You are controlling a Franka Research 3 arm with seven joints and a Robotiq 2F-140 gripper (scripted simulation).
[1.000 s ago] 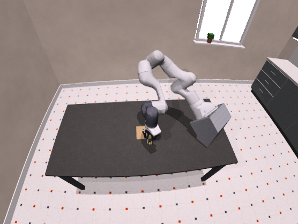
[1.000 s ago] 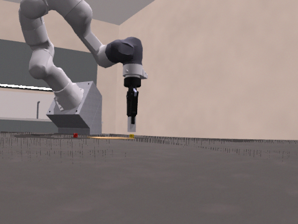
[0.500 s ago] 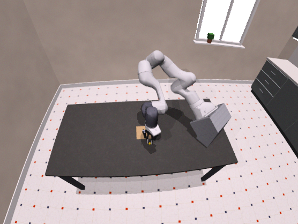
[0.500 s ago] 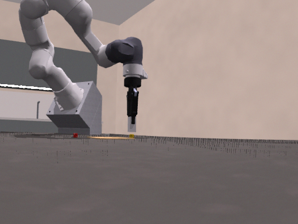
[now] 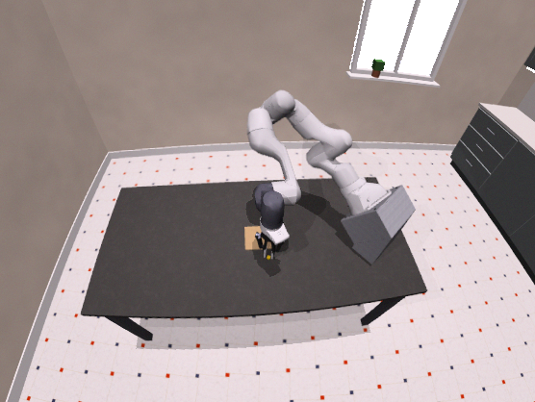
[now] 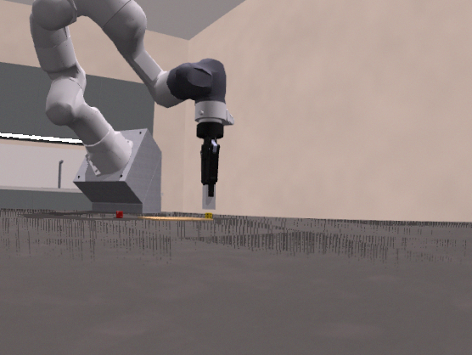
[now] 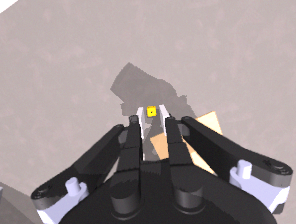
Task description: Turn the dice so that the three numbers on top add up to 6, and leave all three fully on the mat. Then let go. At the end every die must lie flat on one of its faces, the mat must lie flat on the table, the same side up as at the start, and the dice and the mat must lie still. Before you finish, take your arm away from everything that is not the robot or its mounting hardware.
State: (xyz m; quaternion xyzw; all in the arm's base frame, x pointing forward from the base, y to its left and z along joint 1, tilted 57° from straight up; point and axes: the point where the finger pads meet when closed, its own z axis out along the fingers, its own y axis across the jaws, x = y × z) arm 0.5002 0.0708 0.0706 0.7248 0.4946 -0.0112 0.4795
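The yellow die is 50 mm below my hand. Also, from my hand: tan mat: 130 mm to the right, 60 mm below; then red die: 110 mm behind, 220 mm to the right, 50 mm below; then white die: 90 mm behind, 60 mm to the right, 50 mm below.
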